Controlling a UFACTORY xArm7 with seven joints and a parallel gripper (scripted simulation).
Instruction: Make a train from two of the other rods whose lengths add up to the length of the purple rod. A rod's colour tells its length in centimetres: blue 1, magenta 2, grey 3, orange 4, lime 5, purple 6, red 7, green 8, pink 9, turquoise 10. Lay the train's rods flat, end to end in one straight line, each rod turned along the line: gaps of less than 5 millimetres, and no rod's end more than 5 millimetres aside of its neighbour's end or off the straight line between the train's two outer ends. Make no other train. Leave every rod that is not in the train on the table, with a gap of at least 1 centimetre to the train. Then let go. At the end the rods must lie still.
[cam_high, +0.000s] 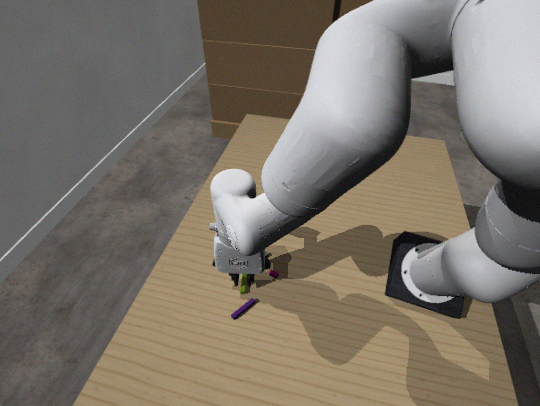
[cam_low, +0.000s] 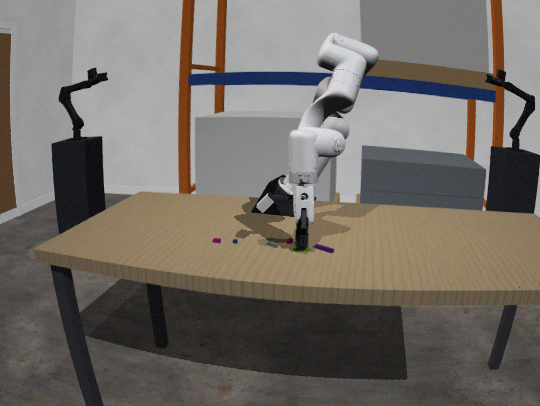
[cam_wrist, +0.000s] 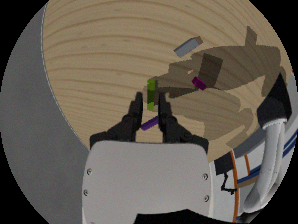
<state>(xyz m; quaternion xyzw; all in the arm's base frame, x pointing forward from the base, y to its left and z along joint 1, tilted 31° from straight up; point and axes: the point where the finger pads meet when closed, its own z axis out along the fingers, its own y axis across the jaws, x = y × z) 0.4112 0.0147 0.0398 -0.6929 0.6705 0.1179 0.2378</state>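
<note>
Now: the lime rod 30 mm below my hand. The rest, counted from my hand: grey rod: 80 mm to the right, 30 mm below, 30 mm behind; blue rod: 180 mm to the right, 50 mm behind, 30 mm below; purple rod: 60 mm to the left, 30 mm below, 10 mm behind.
</note>
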